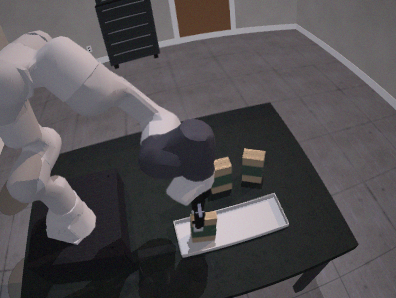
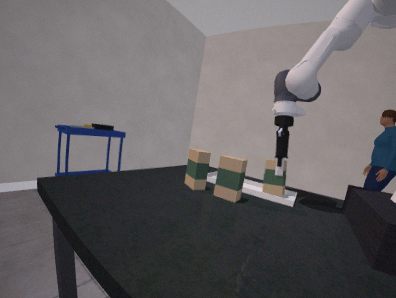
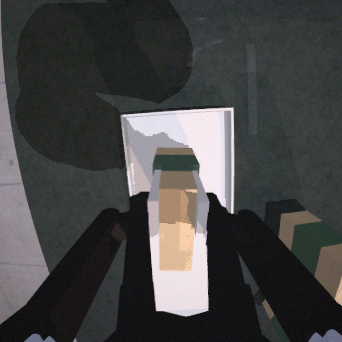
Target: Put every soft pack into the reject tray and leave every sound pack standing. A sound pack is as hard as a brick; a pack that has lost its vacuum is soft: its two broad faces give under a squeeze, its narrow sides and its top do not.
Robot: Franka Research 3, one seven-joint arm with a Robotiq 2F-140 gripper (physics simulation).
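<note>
My gripper (image 1: 199, 226) (image 2: 279, 170) (image 3: 175, 183) is shut on a tan pack with a green band (image 1: 209, 231) (image 2: 273, 190) (image 3: 176, 250). The pack is upright, low inside the end of the white reject tray (image 1: 250, 220) (image 2: 288, 200) (image 3: 212, 135) nearer the robot base. Whether its bottom touches the tray floor is hard to tell. A second pack (image 1: 222, 177) (image 2: 230, 178) (image 3: 312, 240) stands on the table beside the tray. A third pack (image 1: 253, 167) (image 2: 197, 170) stands upright farther from the base. The finger pads lie along two opposite faces of the held pack.
The dark table (image 1: 310, 225) (image 2: 150, 225) carries the tray and packs. The black base block (image 1: 100, 200) (image 2: 375, 225) sits at the arm's side. A blue cart (image 2: 90, 131), a person (image 2: 385, 150) and a drawer cabinet (image 1: 127, 30) stand away from the table.
</note>
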